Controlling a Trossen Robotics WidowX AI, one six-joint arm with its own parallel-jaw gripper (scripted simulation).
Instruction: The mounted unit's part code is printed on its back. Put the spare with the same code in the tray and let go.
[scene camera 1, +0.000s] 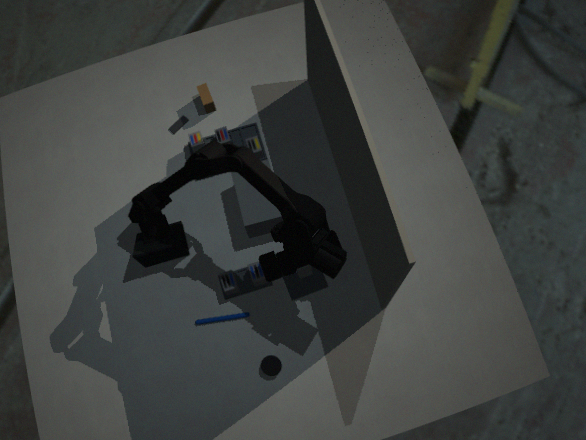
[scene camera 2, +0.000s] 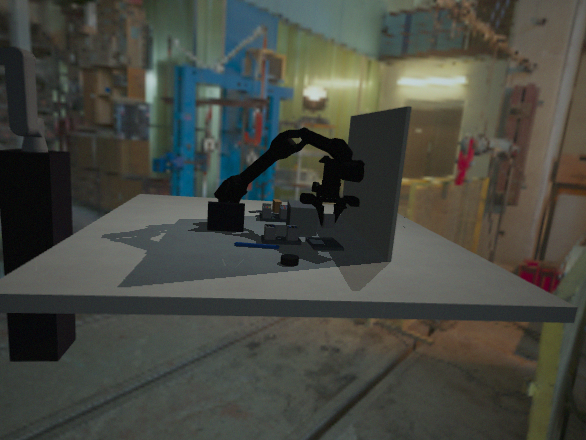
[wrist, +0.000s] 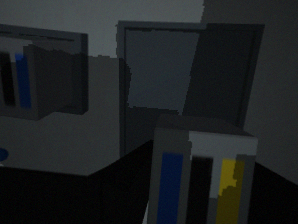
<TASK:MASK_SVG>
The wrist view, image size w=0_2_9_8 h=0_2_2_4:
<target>my gripper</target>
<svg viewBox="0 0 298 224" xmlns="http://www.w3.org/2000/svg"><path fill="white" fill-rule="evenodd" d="M255 162L248 209L248 224L298 224L298 185ZM154 140L147 141L119 160L90 175L62 174L0 166L0 224L142 224L149 201Z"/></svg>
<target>grey spare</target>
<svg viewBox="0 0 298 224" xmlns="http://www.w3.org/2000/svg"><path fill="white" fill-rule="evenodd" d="M161 113L154 130L147 224L248 224L248 209L258 144L257 137L223 119Z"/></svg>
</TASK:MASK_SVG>
